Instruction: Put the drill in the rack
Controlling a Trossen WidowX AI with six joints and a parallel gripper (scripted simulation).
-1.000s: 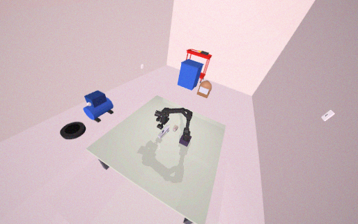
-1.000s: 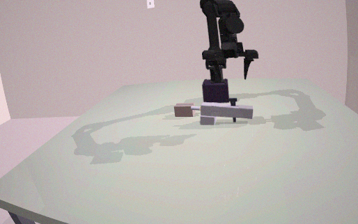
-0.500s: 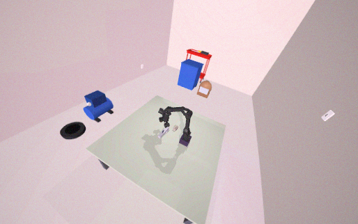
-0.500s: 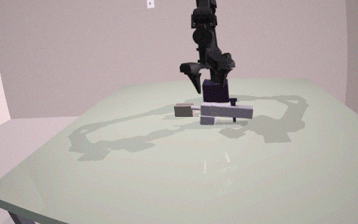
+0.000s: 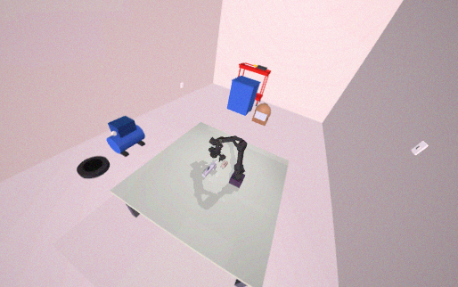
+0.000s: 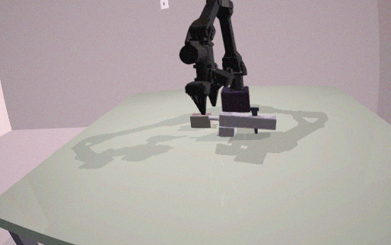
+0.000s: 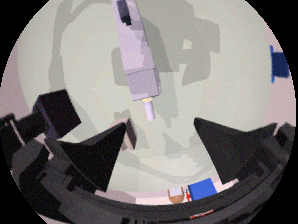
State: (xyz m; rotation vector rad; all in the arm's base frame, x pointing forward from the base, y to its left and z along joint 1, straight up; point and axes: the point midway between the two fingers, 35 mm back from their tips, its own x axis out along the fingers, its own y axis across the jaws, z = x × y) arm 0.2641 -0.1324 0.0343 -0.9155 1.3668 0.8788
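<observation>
Right now the drill is 1 cm ahead of my gripper tip, 6 cm to the left of it and 3 cm below it. Round my gripper tip: rack: 10 cm behind, 2 cm to the right, 6 cm below; then dark blue key: 3 cm ahead, 14 cm to the left, 3 cm below; then lavender block: 2 cm ahead, 11 cm to the left, 5 cm below.
</observation>
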